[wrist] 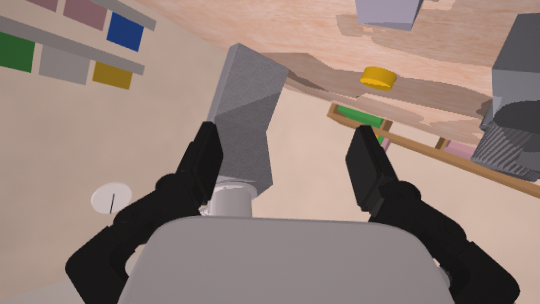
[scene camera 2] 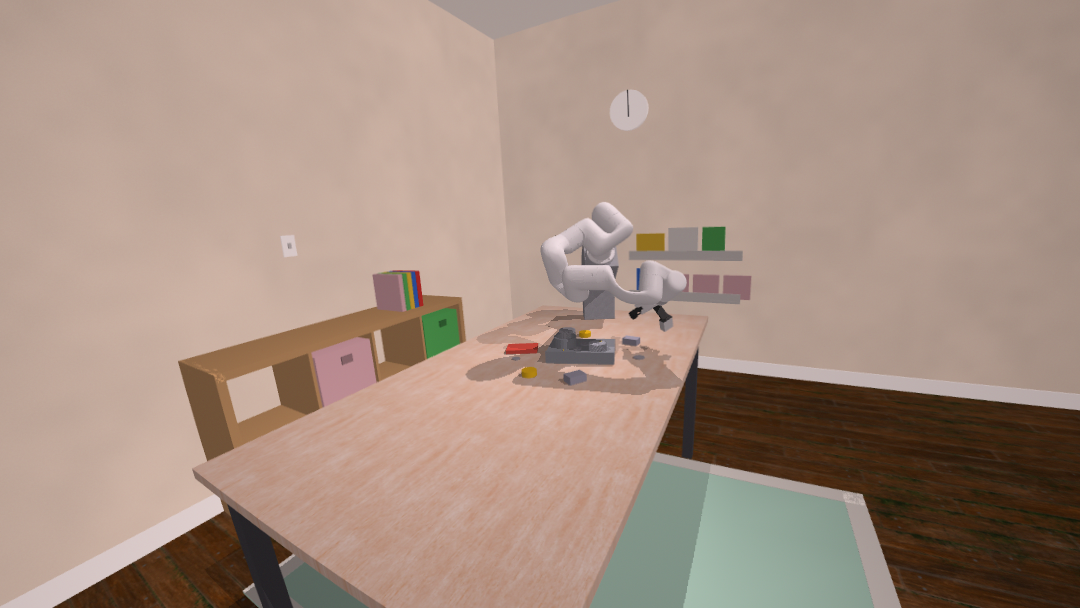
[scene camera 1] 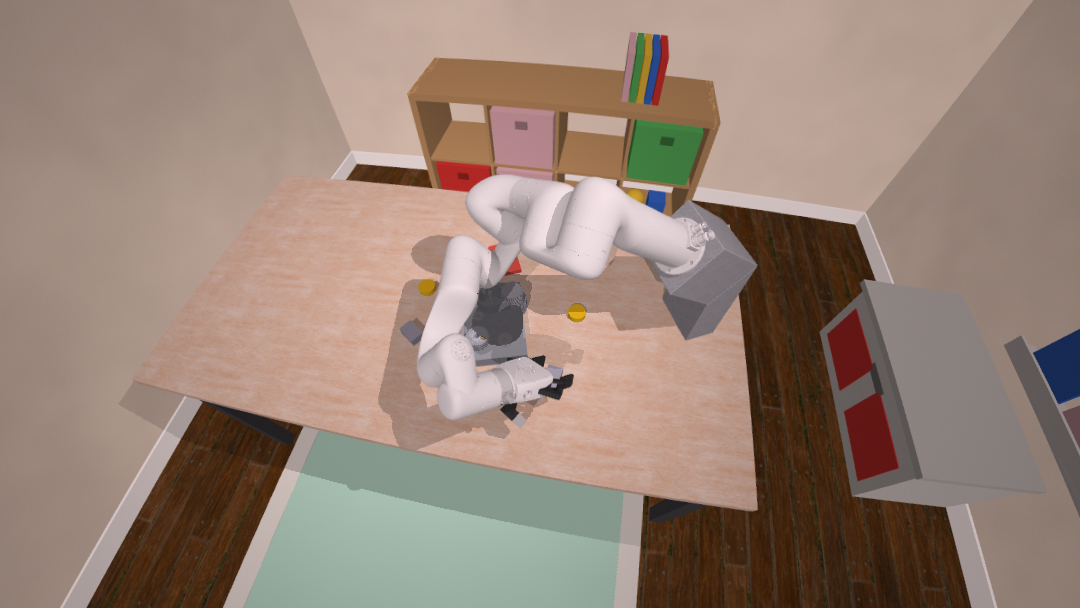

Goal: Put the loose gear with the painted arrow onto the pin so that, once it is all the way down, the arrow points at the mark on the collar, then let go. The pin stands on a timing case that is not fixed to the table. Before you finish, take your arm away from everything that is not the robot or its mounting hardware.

Path:
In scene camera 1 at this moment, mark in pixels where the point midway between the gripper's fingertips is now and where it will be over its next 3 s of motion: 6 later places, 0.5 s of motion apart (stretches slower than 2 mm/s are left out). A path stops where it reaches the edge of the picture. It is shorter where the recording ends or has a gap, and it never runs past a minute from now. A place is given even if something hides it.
My gripper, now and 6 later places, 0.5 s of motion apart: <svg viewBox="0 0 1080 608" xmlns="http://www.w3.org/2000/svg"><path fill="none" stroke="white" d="M557 370L549 374L540 379L531 386L523 395L522 401L518 406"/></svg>

